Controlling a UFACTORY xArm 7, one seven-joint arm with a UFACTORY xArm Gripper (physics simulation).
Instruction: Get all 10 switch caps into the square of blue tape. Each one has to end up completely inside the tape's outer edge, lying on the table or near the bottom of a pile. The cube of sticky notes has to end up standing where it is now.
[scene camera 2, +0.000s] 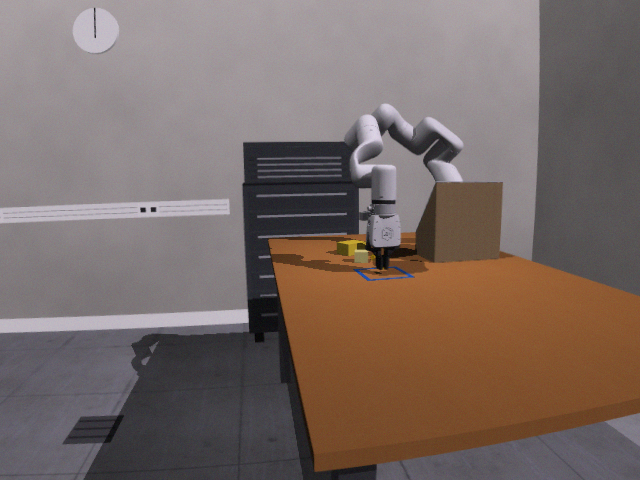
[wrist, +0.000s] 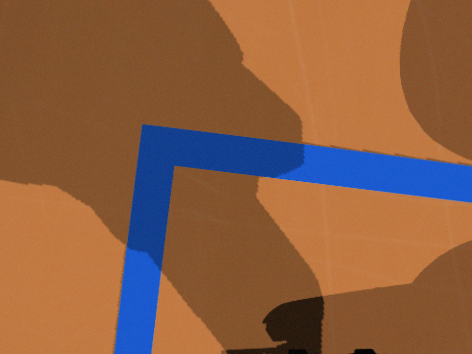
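Where they show: gripper, fingertip midpoint: (scene camera 2: 382, 268); arm's base, link origin: (scene camera 2: 460, 204).
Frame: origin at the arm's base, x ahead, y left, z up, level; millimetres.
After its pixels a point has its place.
Observation:
The square of blue tape (scene camera 2: 391, 278) @[x 319, y 293, z -196 mm] (wrist: 390, 172) @[x 333, y 153, z -196 mm] lies flat on the table; one corner shows in the wrist view. My gripper (scene camera 2: 382, 268) @[x 335, y 228, z -181 mm] (wrist: 331, 352) @[x 335, y 228, z -181 mm] is low over the back part of the square, its fingers nearly together and shut on a switch cap. The cap itself is hidden in both views; the black fingertips barely show at the bottom edge of the wrist view. A small pale yellow cube (scene camera 2: 361, 256) @[x 379, y 67, z -174 mm], which looks like the sticky notes, stands behind the square, left of the gripper. Small yellow bits (scene camera 2: 373, 256) @[x 327, y 13, z -186 mm], apparently switch caps, show beside the fingers, partly hidden.
A larger yellow block (scene camera 2: 349, 248) @[x 408, y -57, z -167 mm] stands behind the pale cube. A tall brown box (scene camera 2: 467, 222) @[x 4, y 79, z -58 mm] stands on the table (scene camera 2: 439, 335) @[x 315, y 730, z -196 mm] to the right, in front of the arm's base. A dark drawer cabinet (scene camera 2: 300, 206) stands beyond the table. Arm shadows cross the tape corner.

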